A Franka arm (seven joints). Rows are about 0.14 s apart.
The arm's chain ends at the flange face. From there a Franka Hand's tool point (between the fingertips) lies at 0.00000 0.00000 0.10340 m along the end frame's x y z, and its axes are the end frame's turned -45 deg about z.
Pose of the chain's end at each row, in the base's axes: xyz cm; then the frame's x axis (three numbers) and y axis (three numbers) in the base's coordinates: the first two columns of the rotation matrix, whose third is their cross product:
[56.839 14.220 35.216 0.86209 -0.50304 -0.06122 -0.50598 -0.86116 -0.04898]
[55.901 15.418 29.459 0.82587 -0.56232 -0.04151 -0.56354 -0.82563 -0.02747]
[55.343 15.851 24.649 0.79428 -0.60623 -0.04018 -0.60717 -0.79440 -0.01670]
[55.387 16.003 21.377 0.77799 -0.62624 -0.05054 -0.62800 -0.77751 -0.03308]
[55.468 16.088 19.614 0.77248 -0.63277 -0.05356 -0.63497 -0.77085 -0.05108]
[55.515 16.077 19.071 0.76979 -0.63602 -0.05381 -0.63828 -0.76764 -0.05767]
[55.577 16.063 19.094 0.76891 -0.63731 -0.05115 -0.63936 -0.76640 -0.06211]
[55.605 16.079 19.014 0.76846 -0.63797 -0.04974 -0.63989 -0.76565 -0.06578]
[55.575 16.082 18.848 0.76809 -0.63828 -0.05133 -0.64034 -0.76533 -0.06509]
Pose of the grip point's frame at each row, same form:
[56.549 14.977 24.908 0.96737 0.25323 -0.00865 0.25181 -0.96464 -0.07792]
[55.706 15.894 19.132 0.98246 0.18619 -0.00993 0.18550 -0.98143 -0.04878]
[55.118 16.240 14.319 0.99097 0.13306 -0.01660 0.13231 -0.99039 -0.04022]
[55.195 16.597 11.056 0.99419 0.10696 -0.01235 0.10606 -0.99260 -0.05913]
[55.375 16.848 9.302 0.99522 0.09764 -0.00175 0.09723 -0.99251 -0.07399]
[55.467 16.891 8.763 0.99566 0.09307 0.00273 0.09299 -0.99254 -0.07883]
[55.581 16.895 8.787 0.99580 0.09128 0.00775 0.09161 -0.99257 -0.08009]
[55.645 16.931 8.709 0.99585 0.09028 0.01134 0.09091 -0.99251 -0.08168]
[55.598 16.939 8.544 0.99591 0.08984 0.00973 0.09033 -0.99250 -0.08232]

